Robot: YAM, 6 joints.
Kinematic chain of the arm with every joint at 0, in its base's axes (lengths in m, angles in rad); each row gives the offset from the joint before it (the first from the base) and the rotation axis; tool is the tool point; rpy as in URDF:
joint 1: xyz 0 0 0.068 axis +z
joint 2: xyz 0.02 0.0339 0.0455 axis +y
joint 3: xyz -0.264 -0.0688 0 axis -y
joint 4: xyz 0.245 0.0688 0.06 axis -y
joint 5: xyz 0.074 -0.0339 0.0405 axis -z
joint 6: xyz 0.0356 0 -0.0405 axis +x
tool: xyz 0 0 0 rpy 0 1.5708 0
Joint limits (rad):
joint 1: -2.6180..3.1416
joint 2: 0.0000..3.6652
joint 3: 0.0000..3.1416
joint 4: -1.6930..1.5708
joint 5: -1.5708..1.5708
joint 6: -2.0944..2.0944
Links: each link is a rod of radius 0.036 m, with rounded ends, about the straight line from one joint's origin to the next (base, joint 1, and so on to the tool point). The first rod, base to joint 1, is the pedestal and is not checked.
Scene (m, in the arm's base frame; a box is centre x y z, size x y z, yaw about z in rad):
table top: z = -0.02
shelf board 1: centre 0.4 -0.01 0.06 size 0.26 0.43 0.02 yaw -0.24
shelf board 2: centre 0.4 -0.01 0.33 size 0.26 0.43 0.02 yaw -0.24
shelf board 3: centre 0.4 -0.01 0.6 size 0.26 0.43 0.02 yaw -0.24
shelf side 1: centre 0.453 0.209 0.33 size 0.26 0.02 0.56 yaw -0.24
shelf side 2: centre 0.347 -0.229 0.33 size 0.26 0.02 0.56 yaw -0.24
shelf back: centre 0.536 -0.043 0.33 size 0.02 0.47 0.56 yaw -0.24
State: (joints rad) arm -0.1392 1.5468 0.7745 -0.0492 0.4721 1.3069
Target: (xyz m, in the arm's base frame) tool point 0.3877 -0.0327 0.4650
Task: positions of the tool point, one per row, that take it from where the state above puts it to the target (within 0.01 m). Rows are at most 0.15 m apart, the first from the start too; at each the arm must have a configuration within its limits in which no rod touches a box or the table.
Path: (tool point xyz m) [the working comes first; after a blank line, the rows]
Joints at the target: -0.0483 1.6500 1.6638 0.2219 0.4025 1.3069
Straight joint move there: touches shelf board 2.

1: 0.2475 -0.0421 0.1836
2: 0.1969 -0.0299 0.1833
3: 0.1494 -0.0217 0.1721
4: 0.1879 -0.0071 0.2630
5: 0.1954 0.0095 0.3642
6: 0.1696 0.0207 0.4650
7: 0.2385 0.0146 0.4826
8: 0.3133 -0.0028 0.4831
9: 0.3877 -0.0327 0.4650

